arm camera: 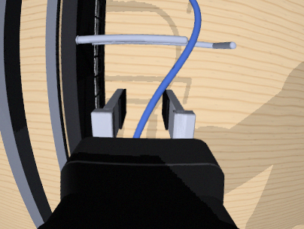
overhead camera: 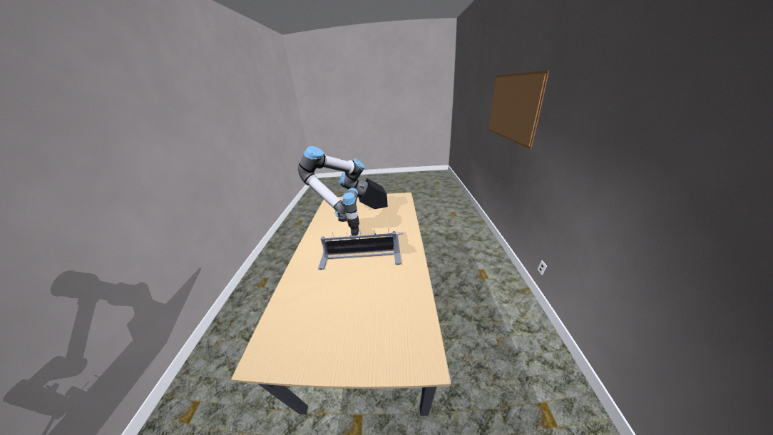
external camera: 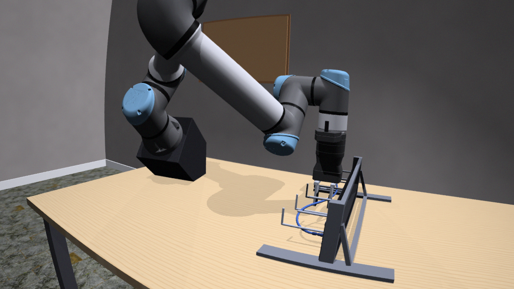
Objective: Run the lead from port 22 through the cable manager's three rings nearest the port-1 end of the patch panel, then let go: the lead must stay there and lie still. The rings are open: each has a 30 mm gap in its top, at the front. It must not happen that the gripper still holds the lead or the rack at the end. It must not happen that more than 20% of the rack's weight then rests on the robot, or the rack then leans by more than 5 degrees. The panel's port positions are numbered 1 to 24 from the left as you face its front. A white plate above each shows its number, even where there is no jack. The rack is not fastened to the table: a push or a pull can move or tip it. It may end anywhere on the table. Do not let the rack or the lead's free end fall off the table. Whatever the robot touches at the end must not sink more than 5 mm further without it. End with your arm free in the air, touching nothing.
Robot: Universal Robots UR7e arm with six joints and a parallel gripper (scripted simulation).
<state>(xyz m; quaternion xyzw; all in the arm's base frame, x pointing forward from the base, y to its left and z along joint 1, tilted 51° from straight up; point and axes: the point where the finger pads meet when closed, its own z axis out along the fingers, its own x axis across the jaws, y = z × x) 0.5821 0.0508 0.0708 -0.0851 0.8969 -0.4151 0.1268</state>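
Right now the grey rack is 6 cm ahead of my hand, 5 cm to the left of it and 1 cm below it.
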